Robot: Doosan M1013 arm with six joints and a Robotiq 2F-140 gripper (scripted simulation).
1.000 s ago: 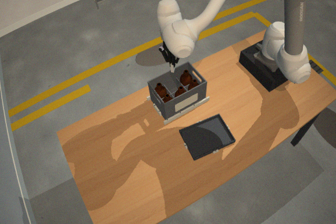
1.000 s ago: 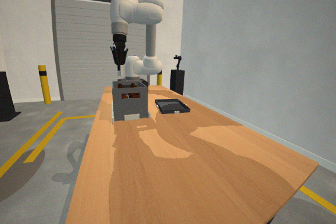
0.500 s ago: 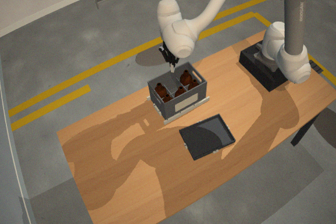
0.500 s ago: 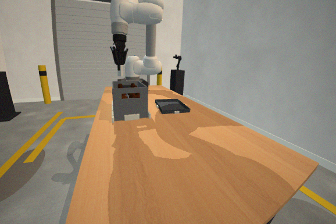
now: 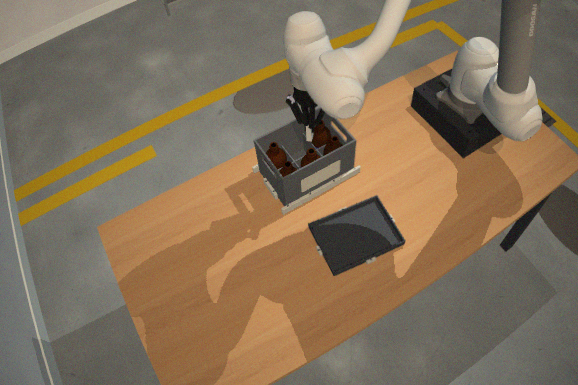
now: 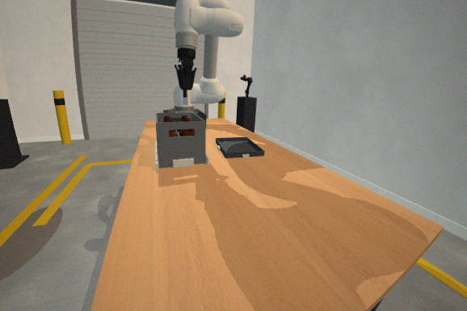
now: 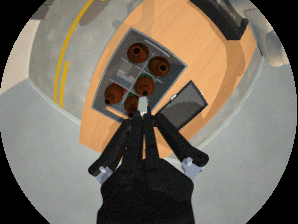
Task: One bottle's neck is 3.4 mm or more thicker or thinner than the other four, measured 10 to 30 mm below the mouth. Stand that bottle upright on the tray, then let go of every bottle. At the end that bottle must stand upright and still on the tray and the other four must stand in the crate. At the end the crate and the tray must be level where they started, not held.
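The glass bottle is 17 cm below my hand. Round my hand: dark tray (26 cm to the left, 25 cm below, 3 cm ahead); grey crate (17 cm below, 4 cm to the right, 1 cm behind).
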